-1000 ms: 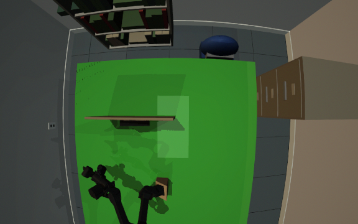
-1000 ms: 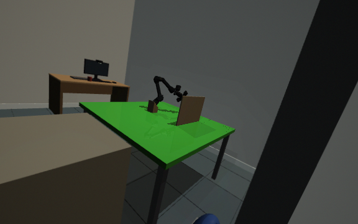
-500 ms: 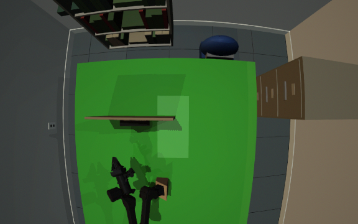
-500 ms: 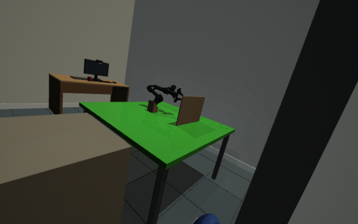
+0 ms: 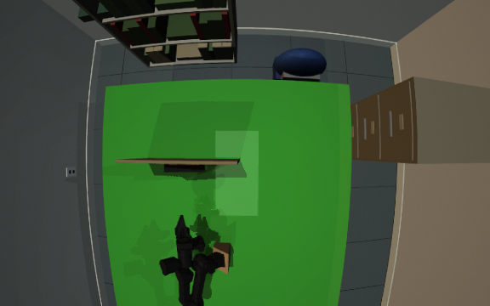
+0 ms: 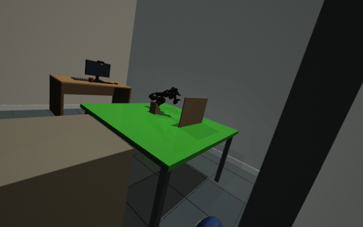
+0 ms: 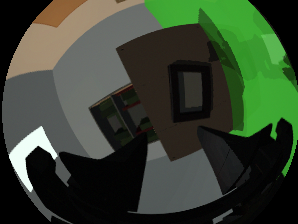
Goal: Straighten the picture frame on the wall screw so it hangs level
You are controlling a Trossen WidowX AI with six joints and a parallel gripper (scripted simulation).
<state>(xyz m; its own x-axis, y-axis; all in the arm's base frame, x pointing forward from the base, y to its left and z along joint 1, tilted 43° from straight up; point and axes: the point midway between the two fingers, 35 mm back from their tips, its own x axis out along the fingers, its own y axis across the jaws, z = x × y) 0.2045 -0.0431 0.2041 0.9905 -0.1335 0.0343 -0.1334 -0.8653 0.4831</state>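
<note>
My gripper tip is now 19 cm short of the picture frame and 9 cm above it. From my gripper tip the other things lie so: brown wall board 20 cm ahead, 10 cm below.
</note>
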